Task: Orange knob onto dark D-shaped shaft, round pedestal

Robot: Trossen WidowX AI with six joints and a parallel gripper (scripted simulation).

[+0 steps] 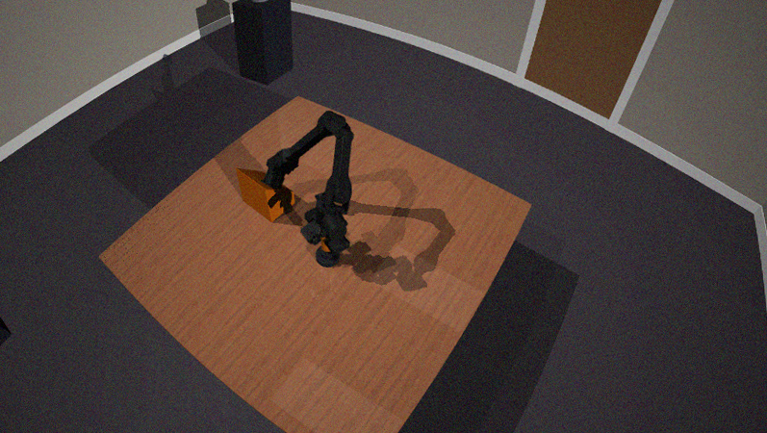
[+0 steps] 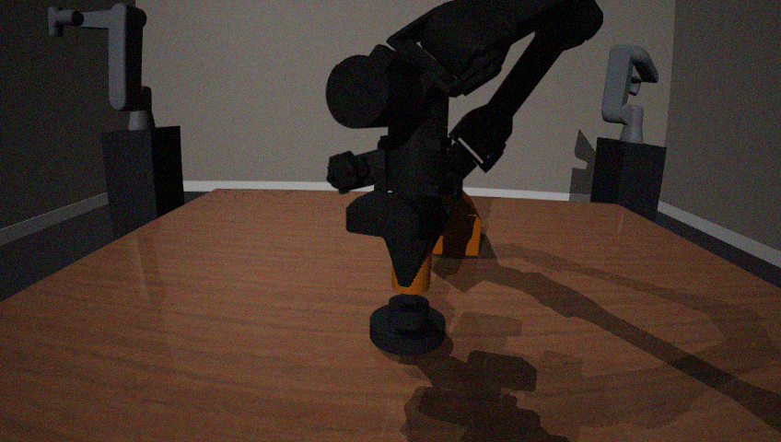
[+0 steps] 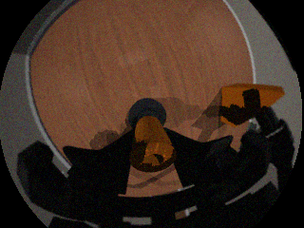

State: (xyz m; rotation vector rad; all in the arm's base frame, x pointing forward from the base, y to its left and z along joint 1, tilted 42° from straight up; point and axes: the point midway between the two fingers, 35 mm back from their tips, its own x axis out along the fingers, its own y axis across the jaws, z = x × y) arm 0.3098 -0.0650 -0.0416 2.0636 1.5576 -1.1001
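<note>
The orange knob lies 2 cm above my gripper tip. The rest, counted from my gripper tip: dark round pedestal: 4 cm below.
</note>
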